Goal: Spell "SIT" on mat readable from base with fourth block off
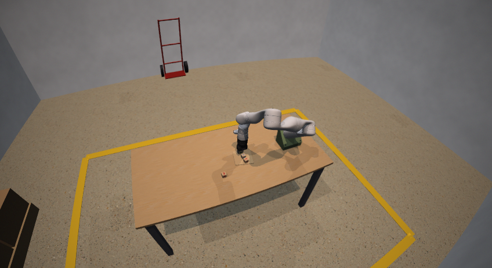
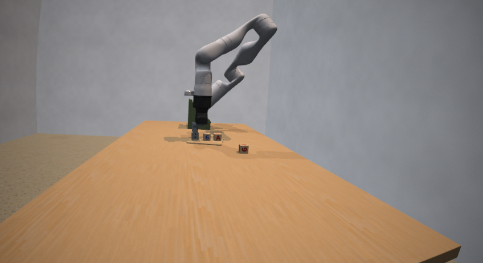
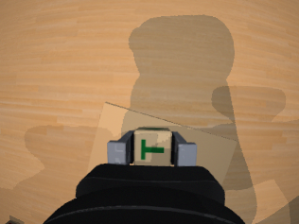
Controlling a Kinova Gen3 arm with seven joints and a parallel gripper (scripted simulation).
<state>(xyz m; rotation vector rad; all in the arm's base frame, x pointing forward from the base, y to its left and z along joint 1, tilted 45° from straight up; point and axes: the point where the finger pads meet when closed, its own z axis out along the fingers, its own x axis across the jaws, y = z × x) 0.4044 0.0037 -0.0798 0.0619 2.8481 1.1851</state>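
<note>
Right now my hand is right at the green-marked block. The rest, counted from my hand: blue-marked block 5 cm to the left, 1 cm below; tan mat 5 cm to the left, 3 cm below; E block 20 cm ahead, 15 cm to the left, 1 cm below.
</note>
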